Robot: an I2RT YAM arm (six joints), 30 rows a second.
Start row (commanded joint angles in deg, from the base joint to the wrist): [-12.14, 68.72, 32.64, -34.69, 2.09, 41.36]
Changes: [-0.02, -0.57, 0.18, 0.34, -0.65, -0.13]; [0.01, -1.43, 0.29, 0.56, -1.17, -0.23]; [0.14, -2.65, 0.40, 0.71, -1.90, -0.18]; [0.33, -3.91, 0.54, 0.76, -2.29, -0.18]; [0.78, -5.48, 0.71, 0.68, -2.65, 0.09]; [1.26, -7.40, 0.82, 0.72, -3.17, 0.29]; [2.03, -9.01, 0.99, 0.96, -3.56, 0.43]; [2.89, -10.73, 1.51, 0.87, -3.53, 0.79]
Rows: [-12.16, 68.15, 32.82, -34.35, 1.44, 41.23]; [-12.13, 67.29, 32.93, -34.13, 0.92, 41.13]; [-12.00, 66.07, 33.04, -33.98, 0.19, 41.18]; [-11.81, 64.81, 33.18, -33.93, -0.20, 41.18]; [-11.36, 63.24, 33.35, -34.01, -0.56, 41.45]; [-10.88, 61.32, 33.46, -33.97, -1.08, 41.65]; [-10.11, 59.71, 33.63, -33.73, -1.47, 41.79]; [-9.25, 57.99, 34.15, -33.82, -1.44, 42.15]
